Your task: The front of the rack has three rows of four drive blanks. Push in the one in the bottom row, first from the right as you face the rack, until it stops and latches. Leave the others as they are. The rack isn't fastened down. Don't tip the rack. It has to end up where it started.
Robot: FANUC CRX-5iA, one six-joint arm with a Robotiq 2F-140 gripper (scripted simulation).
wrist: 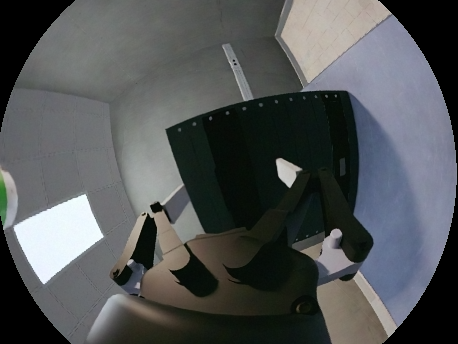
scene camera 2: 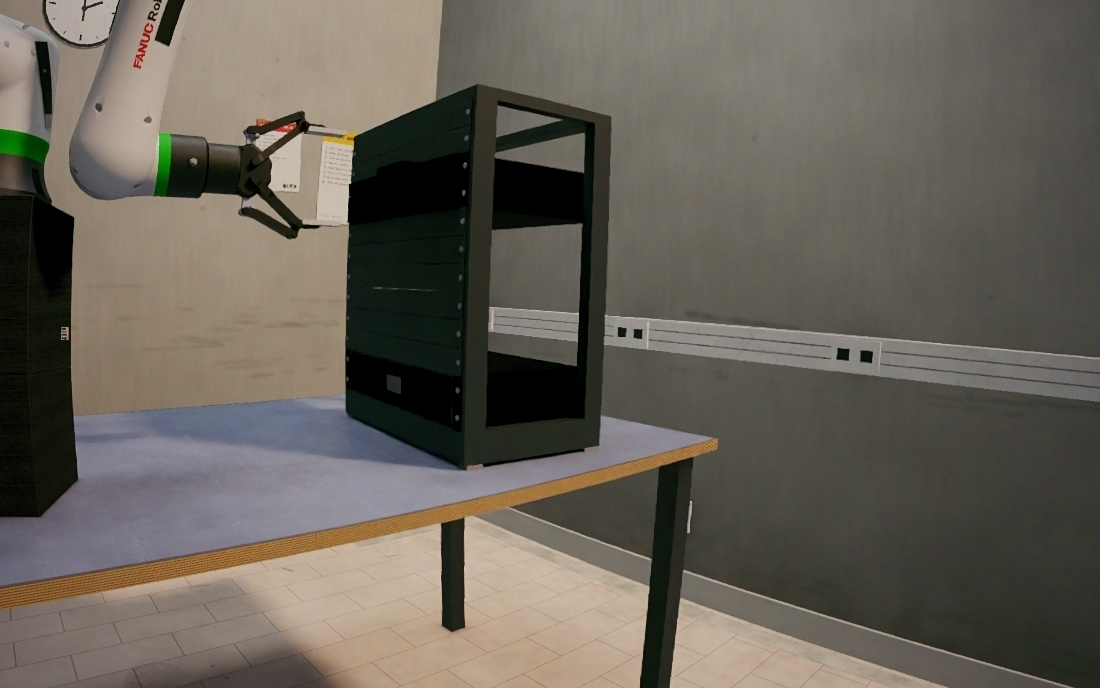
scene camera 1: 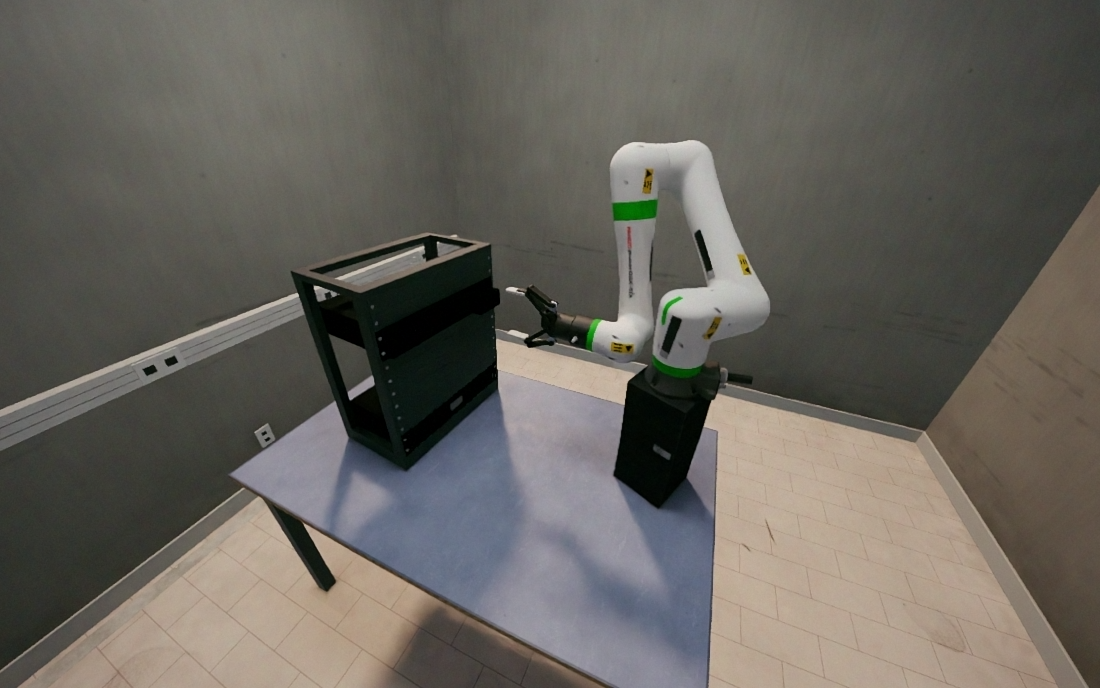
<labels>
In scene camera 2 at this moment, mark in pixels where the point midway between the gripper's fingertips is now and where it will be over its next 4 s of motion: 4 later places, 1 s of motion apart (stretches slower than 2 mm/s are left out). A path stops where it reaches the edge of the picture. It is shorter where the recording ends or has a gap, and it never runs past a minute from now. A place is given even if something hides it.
My gripper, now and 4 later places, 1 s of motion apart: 340,178; 355,177; 368,179; 377,185; 391,195
</labels>
